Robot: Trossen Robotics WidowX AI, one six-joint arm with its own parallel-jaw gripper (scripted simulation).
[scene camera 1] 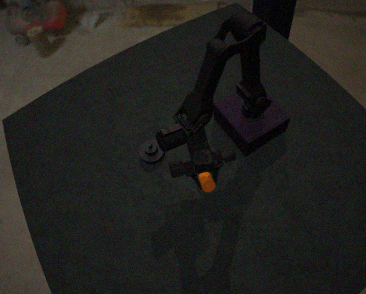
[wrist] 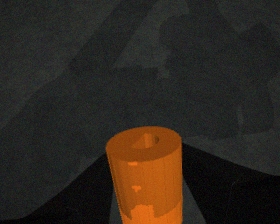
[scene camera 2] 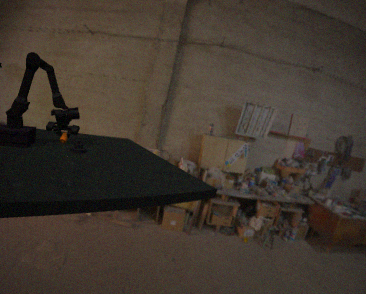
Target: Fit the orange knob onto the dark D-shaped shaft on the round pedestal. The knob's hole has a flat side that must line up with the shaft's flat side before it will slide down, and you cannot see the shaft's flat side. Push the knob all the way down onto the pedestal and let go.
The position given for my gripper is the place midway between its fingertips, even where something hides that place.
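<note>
I can see my own gripper [scene camera 1: 208, 186], and the wrist view shows me the gripper [wrist: 144, 154] too.
</note>
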